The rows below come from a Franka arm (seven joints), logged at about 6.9 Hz.
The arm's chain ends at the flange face. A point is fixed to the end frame.
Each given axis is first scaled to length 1.
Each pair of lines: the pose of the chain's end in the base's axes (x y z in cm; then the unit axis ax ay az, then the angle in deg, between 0 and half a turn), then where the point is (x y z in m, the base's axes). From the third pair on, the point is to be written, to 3 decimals.
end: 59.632 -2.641 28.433 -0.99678 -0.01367 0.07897 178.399
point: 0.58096 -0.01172 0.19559
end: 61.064 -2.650 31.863 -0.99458 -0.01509 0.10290 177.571
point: 0.59099 -0.01061 0.23095
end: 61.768 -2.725 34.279 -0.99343 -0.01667 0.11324 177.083
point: 0.596 -0.011 0.256
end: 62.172 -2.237 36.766 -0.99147 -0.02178 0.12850 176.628
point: 0.597 -0.005 0.281
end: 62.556 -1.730 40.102 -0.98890 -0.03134 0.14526 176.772
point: 0.598 -0.001 0.316
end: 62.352 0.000 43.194 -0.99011 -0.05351 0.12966 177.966
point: 0.598 0.014 0.345
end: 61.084 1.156 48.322 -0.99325 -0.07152 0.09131 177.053
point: 0.592 0.027 0.395
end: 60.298 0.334 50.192 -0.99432 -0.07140 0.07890 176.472
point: 0.586 0.020 0.414
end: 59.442 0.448 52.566 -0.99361 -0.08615 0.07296 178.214
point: 0.578 0.018 0.437
